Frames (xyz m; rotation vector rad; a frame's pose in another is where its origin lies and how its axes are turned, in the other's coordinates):
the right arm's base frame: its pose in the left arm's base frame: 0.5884 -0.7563 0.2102 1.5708 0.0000 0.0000
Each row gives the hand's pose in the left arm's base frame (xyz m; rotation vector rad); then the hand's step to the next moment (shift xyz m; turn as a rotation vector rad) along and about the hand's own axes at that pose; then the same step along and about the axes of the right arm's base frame.
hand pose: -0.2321 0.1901 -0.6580 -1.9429 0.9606 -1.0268
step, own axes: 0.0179 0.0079 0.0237 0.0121 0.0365 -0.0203
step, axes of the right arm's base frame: 0.0258 -0.0107 0.0130 -0.0228 -0.0184 0.0321
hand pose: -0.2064 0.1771 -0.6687 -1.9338 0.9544 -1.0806
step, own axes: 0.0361 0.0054 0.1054 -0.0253 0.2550 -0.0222
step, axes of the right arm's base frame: 0.1061 -0.0331 0.0096 -0.0943 -0.2156 0.1039
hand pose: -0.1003 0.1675 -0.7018 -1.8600 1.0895 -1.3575
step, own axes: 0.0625 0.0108 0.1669 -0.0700 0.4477 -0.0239
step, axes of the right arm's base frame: 0.1649 -0.0310 0.0610 -0.1551 -0.3952 0.1602
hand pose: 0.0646 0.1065 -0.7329 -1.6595 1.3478 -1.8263
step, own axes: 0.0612 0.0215 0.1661 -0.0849 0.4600 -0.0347
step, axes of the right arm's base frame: 0.1260 -0.0018 0.1262 -0.1650 -0.4125 0.1505
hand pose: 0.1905 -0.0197 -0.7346 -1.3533 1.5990 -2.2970
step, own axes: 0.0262 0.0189 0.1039 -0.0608 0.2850 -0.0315
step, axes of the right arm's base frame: 0.0443 0.0113 0.0987 -0.1037 -0.2616 0.0819
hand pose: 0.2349 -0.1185 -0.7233 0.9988 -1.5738 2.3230
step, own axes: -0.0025 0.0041 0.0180 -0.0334 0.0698 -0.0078
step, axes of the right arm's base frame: 0.0078 -0.0007 0.0169 -0.0113 -0.0753 0.0158
